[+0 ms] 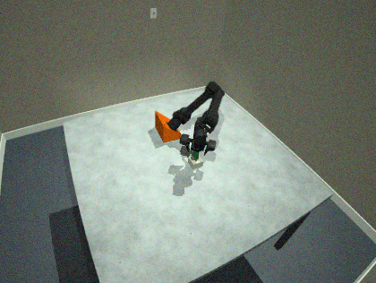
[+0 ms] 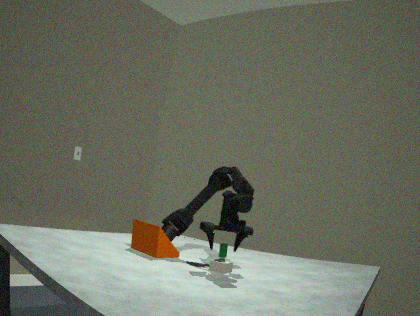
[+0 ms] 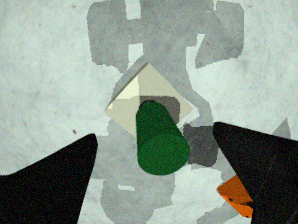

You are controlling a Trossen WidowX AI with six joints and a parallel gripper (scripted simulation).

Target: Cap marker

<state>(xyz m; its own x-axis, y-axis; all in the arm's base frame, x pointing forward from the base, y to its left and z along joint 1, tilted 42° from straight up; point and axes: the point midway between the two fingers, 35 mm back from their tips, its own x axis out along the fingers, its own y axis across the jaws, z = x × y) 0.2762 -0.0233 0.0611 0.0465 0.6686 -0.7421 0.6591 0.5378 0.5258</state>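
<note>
My gripper tip is right at the green cap. Also, from my gripper tip: holder block 60 mm below.
</note>
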